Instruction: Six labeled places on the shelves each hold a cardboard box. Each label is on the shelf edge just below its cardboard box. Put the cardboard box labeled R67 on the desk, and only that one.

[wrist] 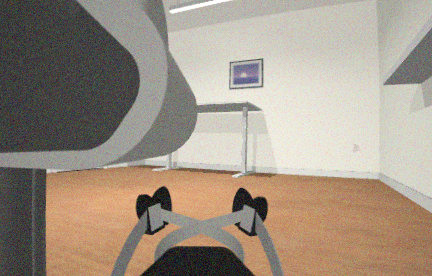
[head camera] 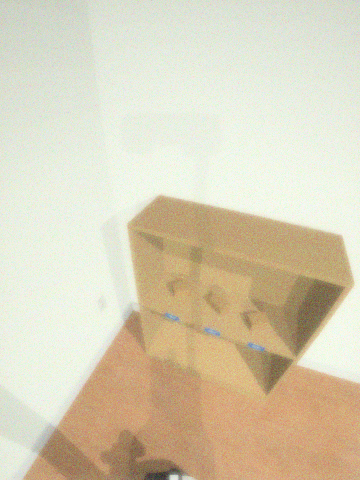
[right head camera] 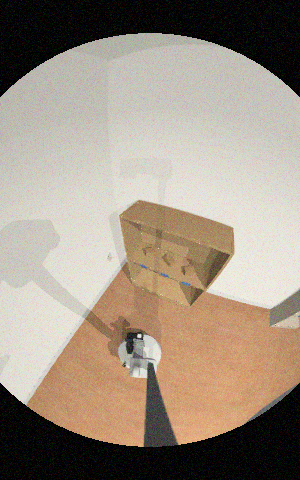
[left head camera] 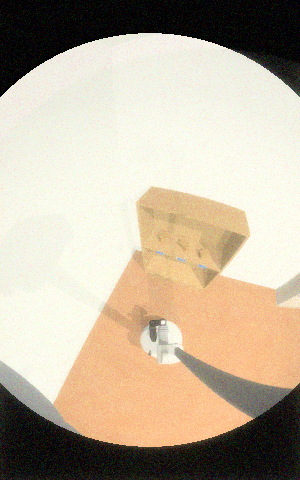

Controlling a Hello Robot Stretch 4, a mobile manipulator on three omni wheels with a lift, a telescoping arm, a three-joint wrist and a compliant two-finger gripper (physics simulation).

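A wooden shelf unit (head camera: 250,214) (left head camera: 200,201) (right head camera: 185,214) stands ahead against the wall near a corner. Three small cardboard boxes stand on its middle shelf: a left one (head camera: 177,286), a middle one (head camera: 217,301) (left head camera: 183,243) (right head camera: 169,258) and a right one (head camera: 249,318). Three blue labels (head camera: 171,317) (head camera: 212,331) (head camera: 256,346) sit on the shelf edge below them; their text is too blurred to read. My gripper (wrist: 202,202) is open and empty, away from the boxes. The desk (wrist: 245,135) stands far off against a wall in the wrist view.
Part of a second, grey shelf unit (left head camera: 290,290) (right head camera: 287,309) shows at the right edge. A wall shelf or panel (wrist: 411,60) juts in at the right of the wrist view. A picture (wrist: 246,74) hangs above the desk. Walls meet left of the wooden shelf unit.
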